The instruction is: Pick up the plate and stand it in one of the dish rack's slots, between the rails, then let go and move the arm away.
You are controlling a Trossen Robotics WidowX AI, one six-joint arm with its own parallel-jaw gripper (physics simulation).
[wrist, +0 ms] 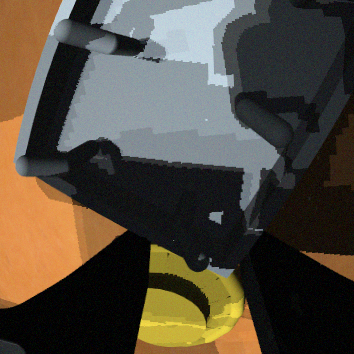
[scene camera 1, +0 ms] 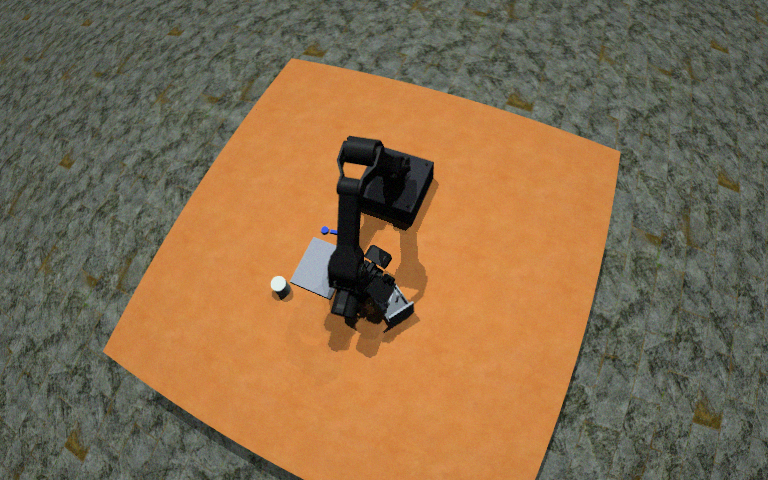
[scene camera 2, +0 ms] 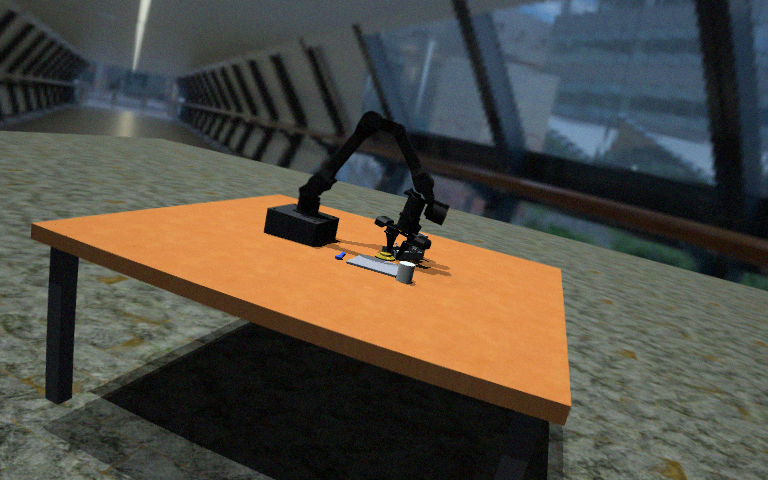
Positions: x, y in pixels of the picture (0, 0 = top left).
my gripper: grips a grey dish rack (scene camera 1: 397, 308)
a yellow plate (wrist: 180, 303): on the table
